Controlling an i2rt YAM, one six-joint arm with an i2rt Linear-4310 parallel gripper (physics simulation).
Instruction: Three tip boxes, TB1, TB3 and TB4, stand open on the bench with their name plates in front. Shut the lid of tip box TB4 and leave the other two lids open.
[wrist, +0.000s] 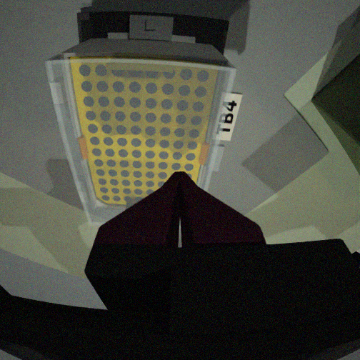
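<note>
Tip box TB4 (142, 117) shows at the upper left of the wrist view, with a yellow perforated rack inside pale, see-through walls. Its name plate (229, 116) lies at its right side, the letters turned sideways. A dark grey panel (145, 46) runs along the box's far edge; how the lid stands is hard to tell. My gripper (179, 180) is shut and holds nothing. Its dark red fingertips overlap the near right part of the box in the picture and hide some of it; their height above it is unclear. TB1 and TB3 cannot be identified here.
A black part with a grey tab (151, 27) lies beyond the far edge of the box. A large dark green block-like object (342, 97) stands at the right edge. Pale green bands and grey shadows cross the bench (267, 65).
</note>
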